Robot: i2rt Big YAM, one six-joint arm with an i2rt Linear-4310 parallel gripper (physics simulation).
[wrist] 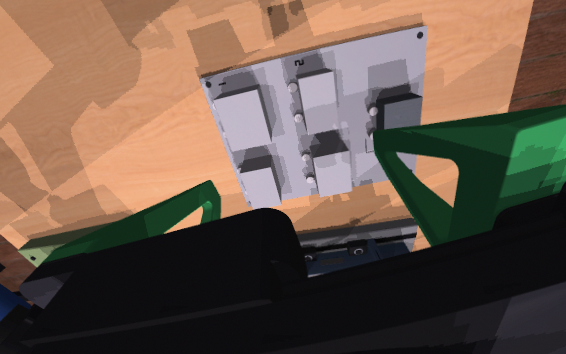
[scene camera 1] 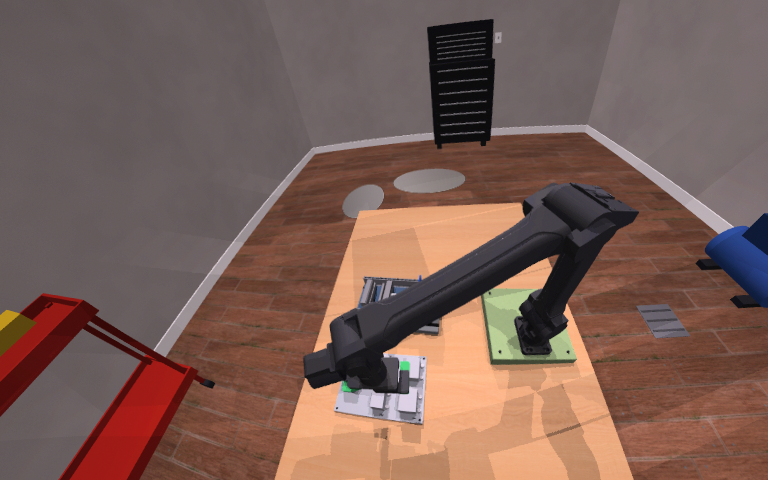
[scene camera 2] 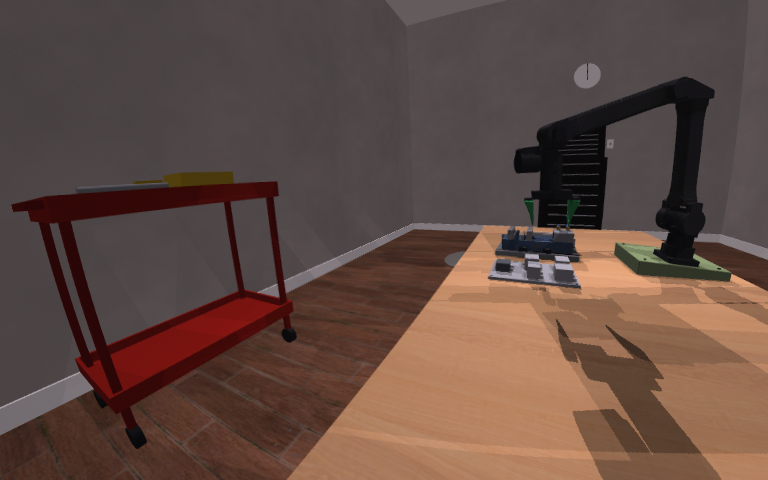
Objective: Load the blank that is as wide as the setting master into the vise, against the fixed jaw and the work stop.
Labels:
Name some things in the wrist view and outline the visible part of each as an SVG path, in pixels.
The gripper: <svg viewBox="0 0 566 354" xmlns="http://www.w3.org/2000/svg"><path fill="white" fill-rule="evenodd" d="M566 104L373 131L375 156L431 247L308 277L305 255L292 221L285 213L273 208L258 208L221 218L221 196L212 180L207 180L169 199L56 248L19 286L20 293L41 307L43 311L18 342L31 348L27 354L566 354ZM202 206L203 213L200 224L165 233ZM396 152L450 159L455 162L459 175L454 206L450 206L423 184L401 161Z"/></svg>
A dark block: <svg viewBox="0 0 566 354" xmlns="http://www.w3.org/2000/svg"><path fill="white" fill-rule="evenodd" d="M423 97L411 92L377 99L376 130L420 125Z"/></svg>

